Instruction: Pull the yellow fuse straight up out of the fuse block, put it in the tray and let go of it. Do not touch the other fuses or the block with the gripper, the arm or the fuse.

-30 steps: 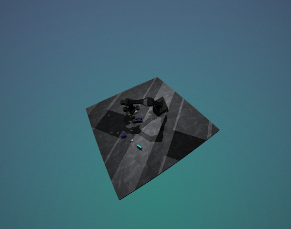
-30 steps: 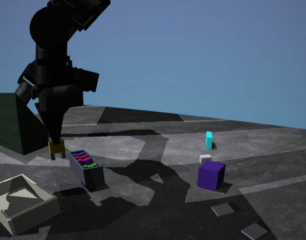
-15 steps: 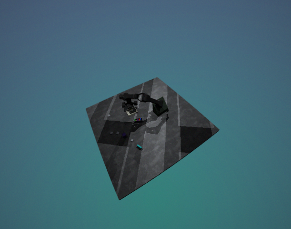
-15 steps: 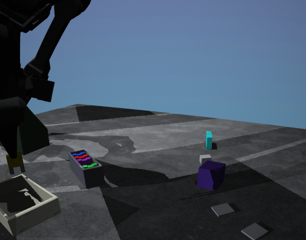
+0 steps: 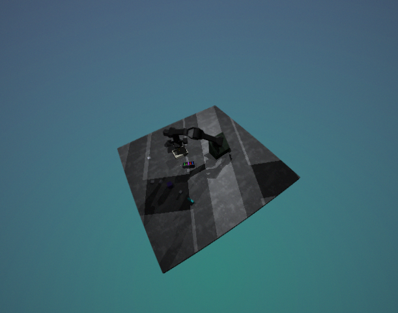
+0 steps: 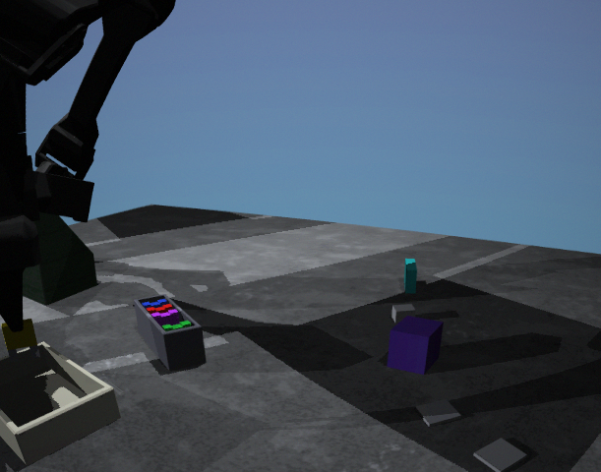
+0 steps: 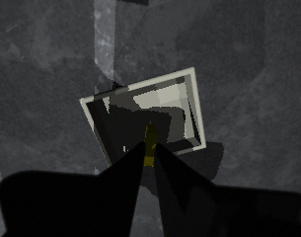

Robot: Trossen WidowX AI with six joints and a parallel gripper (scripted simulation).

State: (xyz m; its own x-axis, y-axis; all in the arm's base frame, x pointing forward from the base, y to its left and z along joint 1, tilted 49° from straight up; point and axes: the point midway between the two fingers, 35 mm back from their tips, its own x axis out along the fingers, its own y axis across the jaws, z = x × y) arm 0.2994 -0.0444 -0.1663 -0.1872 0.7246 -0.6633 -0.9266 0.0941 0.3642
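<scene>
Now: the yellow fuse 1 cm below my gripper tip. The rest, counted from my gripper tip: teal block 11 cm ahead, 50 cm to the left, 6 cm below; then purple cube 21 cm ahead, 29 cm to the left, 6 cm below; then tray 8 cm below.
</scene>
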